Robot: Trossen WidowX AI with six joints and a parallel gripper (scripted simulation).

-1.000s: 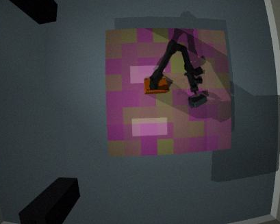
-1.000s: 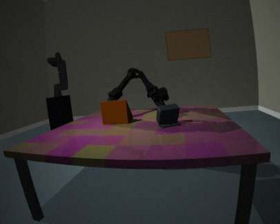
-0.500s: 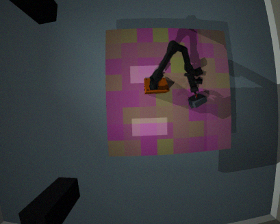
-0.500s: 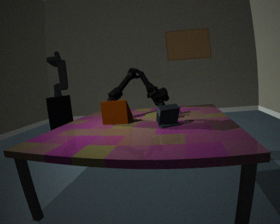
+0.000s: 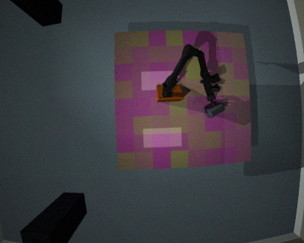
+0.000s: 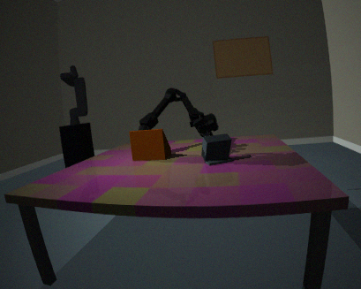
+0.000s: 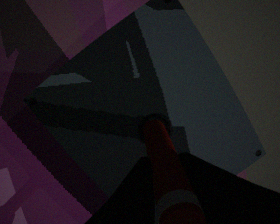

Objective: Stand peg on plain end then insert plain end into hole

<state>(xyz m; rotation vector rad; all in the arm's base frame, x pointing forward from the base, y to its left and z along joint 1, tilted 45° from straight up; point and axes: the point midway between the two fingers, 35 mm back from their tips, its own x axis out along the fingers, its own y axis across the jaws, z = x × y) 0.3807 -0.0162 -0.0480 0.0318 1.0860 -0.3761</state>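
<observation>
My gripper tip is 30 mm short of the grey sloped panel, 60 mm to the left of it and 30 mm above it. Also, from my gripper tip: peg: 10 mm behind, 10 mm to the left, 10 mm above.
</observation>
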